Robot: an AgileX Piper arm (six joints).
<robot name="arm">
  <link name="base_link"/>
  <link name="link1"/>
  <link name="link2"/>
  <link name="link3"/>
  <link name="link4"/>
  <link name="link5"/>
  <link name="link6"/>
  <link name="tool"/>
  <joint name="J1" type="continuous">
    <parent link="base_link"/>
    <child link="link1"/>
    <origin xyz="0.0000 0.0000 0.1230"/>
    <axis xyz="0 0 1"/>
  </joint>
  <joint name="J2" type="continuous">
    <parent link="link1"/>
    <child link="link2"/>
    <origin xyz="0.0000 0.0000 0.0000"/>
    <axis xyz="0 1 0"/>
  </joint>
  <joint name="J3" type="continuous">
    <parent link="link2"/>
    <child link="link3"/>
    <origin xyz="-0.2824 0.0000 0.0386"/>
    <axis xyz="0 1 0"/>
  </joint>
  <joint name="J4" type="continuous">
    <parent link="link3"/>
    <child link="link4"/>
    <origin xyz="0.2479 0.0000 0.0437"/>
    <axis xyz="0.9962 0 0.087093"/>
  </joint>
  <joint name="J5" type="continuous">
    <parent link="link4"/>
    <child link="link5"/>
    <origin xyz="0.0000 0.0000 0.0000"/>
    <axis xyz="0 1 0"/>
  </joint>
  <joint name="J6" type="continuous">
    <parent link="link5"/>
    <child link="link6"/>
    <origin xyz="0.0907 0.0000 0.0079"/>
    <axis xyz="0.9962 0 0.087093"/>
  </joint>
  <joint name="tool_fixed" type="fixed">
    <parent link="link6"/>
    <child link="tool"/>
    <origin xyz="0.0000 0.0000 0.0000" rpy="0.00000 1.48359 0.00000"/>
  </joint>
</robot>
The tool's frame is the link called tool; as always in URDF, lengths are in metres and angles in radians. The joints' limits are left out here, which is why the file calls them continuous.
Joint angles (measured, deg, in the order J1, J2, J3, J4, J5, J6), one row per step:
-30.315 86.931 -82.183 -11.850 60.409 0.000
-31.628 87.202 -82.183 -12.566 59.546 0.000
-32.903 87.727 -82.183 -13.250 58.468 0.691
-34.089 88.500 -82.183 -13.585 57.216 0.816
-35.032 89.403 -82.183 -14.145 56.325 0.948
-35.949 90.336 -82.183 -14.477 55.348 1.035
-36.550 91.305 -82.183 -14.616 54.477 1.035
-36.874 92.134 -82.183 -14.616 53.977 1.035
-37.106 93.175 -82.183 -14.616 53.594 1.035
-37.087 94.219 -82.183 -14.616 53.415 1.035
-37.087 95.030 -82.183 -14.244 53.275 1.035
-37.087 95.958 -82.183 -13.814 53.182 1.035
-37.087 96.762 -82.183 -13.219 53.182 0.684
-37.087 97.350 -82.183 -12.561 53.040 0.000
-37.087 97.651 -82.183 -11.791 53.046 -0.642
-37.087 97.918 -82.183 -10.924 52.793 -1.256
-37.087 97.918 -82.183 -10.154 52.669 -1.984
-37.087 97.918 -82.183 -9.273 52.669 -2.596
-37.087 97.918 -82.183 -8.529 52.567 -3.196
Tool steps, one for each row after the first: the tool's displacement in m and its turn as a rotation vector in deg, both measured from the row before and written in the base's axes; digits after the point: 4 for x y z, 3 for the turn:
-0.0026 -0.0080 -0.0006 -0.909 -0.122 -1.132
-0.0015 -0.0084 -0.0019 -0.630 -0.380 -1.610
-0.0002 -0.0082 -0.0033 -0.480 -0.245 -0.994
0.0002 -0.0074 -0.0043 -0.392 0.284 -0.822
0.0005 -0.0072 -0.0046 -0.242 0.134 -0.732
0.0016 -0.0056 -0.0050 -0.026 0.175 -0.374
0.0018 -0.0036 -0.0046 0.214 0.271 -0.198
0.0025 -0.0035 -0.0061 0.411 0.530 -0.136
0.0031 -0.0022 -0.0063 0.529 0.691 0.064
0.0026 -0.0013 -0.0051 0.705 0.314 -0.014
0.0028 -0.0014 -0.0059 0.847 0.410 -0.040
0.0024 -0.0009 -0.0053 0.862 0.438 0.208
0.0021 -0.0005 -0.0038 0.616 0.251 0.514
0.0013 0.0002 -0.0021 0.623 0.049 0.423
0.0016 0.0002 -0.0018 0.537 -0.261 0.430
0.0007 0.0007 -0.0001 0.336 -0.274 0.521
0.0006 0.0009 -0.0002 0.520 -0.290 0.376
0.0007 0.0007 -0.0001 0.354 -0.301 0.408

